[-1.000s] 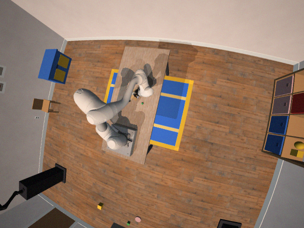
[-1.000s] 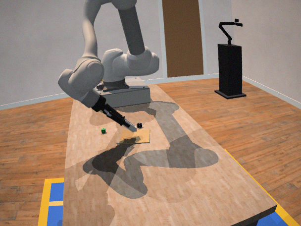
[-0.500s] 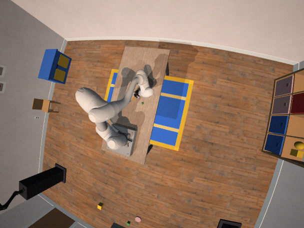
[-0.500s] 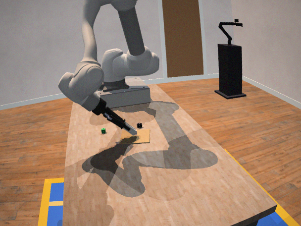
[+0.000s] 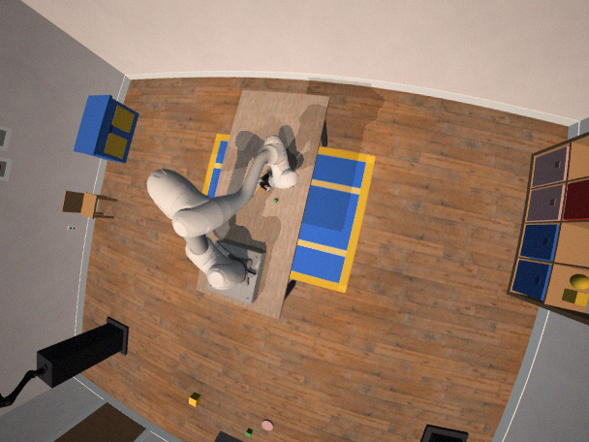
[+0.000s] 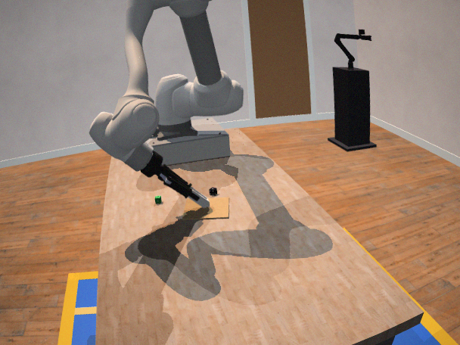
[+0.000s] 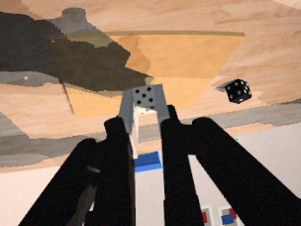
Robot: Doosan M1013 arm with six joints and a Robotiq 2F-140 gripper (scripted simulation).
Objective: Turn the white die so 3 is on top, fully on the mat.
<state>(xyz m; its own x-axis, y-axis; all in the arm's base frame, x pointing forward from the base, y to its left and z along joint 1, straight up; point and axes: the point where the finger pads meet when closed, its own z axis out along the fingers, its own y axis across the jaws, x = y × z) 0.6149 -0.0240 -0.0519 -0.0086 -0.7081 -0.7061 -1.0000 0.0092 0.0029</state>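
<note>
My gripper is now 20 mm to the right of the white die and 20 mm above it. The rest, counted from my hand: black die 100 mm behind, 70 mm to the left, 30 mm below; tan mat 40 mm below, 20 mm to the left; green die 120 mm to the right, 110 mm behind, 30 mm below.
</note>
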